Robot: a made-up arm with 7 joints. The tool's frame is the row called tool.
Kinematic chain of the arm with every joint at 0, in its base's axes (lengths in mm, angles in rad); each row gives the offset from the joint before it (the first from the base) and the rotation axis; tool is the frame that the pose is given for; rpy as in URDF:
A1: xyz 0 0 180 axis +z
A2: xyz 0 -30 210 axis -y
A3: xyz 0 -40 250 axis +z
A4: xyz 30 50 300 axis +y
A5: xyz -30 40 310 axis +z
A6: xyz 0 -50 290 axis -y
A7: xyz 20 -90 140 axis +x
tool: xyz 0 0 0 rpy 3.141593 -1.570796 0
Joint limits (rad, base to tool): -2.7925..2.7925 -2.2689..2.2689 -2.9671..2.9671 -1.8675..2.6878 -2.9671..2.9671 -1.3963..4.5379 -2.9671..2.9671
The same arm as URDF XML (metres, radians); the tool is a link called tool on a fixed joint. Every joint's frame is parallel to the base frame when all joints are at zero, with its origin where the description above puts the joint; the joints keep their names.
<robot name="arm">
  <joint name="tool_joint" type="fixed">
    <parent link="link7"/>
    <child link="tool"/>
    <origin xyz="0.0000 0.0000 0.0000" rpy="-3.1416 -1.5708 0.0000"/>
  </joint>
  <joint name="A7" type="revolute">
    <parent link="link6"/>
    <child link="link7"/>
    <origin xyz="0.0200 -0.0900 0.1400"/>
    <axis xyz="1 0 0"/>
    <limit lower="-2.9671" upper="2.9671"/>
  </joint>
  <joint name="A6" type="revolute">
    <parent link="link5"/>
    <child link="link6"/>
    <origin xyz="0.0000 -0.0500 0.2900"/>
    <axis xyz="0 -1 0"/>
    <limit lower="-1.3963" upper="4.5379"/>
  </joint>
  <joint name="A5" type="revolute">
    <parent link="link4"/>
    <child link="link5"/>
    <origin xyz="-0.0300 0.0400 0.3100"/>
    <axis xyz="0 0 1"/>
    <limit lower="-2.9671" upper="2.9671"/>
  </joint>
  <joint name="A4" type="revolute">
    <parent link="link3"/>
    <child link="link4"/>
    <origin xyz="0.0300 0.0500 0.3000"/>
    <axis xyz="0 1 0"/>
    <limit lower="-1.8675" upper="2.6878"/>
  </joint>
  <joint name="A3" type="revolute">
    <parent link="link2"/>
    <child link="link3"/>
    <origin xyz="0.0000 -0.0400 0.2500"/>
    <axis xyz="0 0 1"/>
    <limit lower="-2.9671" upper="2.9671"/>
  </joint>
  <joint name="A2" type="revolute">
    <parent link="link1"/>
    <child link="link2"/>
    <origin xyz="0.0000 -0.0300 0.2100"/>
    <axis xyz="0 -1 0"/>
    <limit lower="-2.2689" upper="2.2689"/>
  </joint>
  <joint name="A1" type="revolute">
    <parent link="base_link"/>
    <child link="link1"/>
    <origin xyz="0.0000 0.0000 0.1800"/>
    <axis xyz="0 0 1"/>
    <limit lower="-2.7925" upper="2.7925"/>
  </joint>
  <link name="base_link"/>
  <link name="link1"/>
  <link name="link2"/>
  <link name="link3"/>
  <link name="link4"/>
  <link name="link5"/>
  <link name="link6"/>
  <link name="link7"/>
  <link name="tool"/>
</robot>

